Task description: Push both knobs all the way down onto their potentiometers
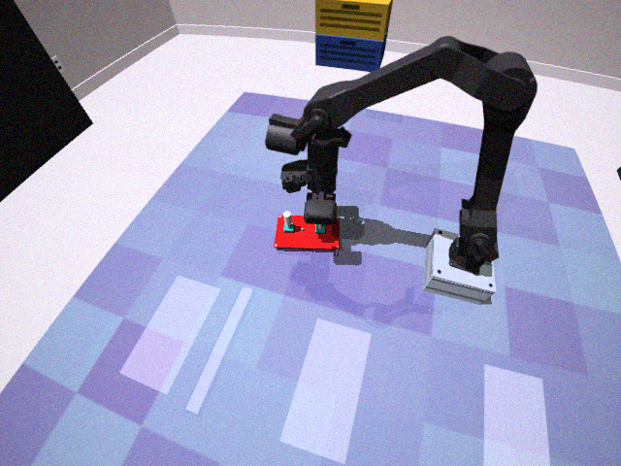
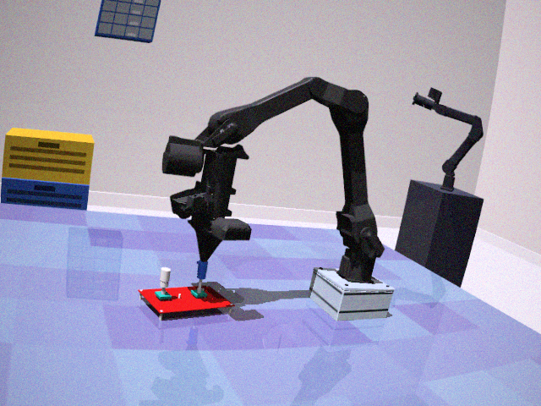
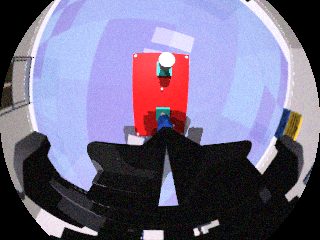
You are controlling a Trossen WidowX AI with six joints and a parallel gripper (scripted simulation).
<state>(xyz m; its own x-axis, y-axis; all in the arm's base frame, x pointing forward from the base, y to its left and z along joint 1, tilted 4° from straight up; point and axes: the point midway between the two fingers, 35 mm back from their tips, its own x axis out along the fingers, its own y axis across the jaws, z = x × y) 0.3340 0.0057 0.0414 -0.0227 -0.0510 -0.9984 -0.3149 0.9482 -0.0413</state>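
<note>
The potentiometer with blue knob lies 4 cm below my gripper tip. The rest, counted from my gripper tip: potentiometer with white knob (7 cm ahead, 4 cm below, 3 cm to the left).
</note>
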